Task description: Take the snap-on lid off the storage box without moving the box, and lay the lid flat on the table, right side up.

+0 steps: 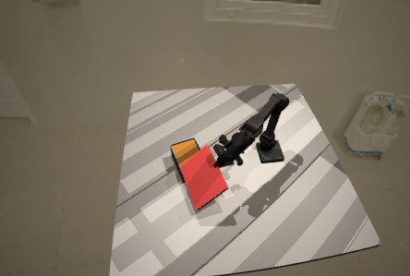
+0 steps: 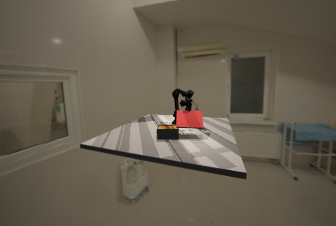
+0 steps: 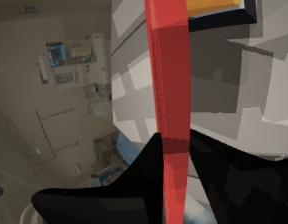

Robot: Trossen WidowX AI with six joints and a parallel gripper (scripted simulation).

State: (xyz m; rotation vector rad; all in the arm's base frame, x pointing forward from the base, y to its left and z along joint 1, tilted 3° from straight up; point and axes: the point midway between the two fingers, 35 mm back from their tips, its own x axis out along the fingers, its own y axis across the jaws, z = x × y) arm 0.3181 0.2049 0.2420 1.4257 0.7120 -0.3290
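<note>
Now: the lid 60 mm ahead of my gripper tip, 10 mm to the left of it and 50 mm below it. Also, from my gripper tip: storage box (110 mm ahead, 190 mm to the right, 180 mm below).
</note>
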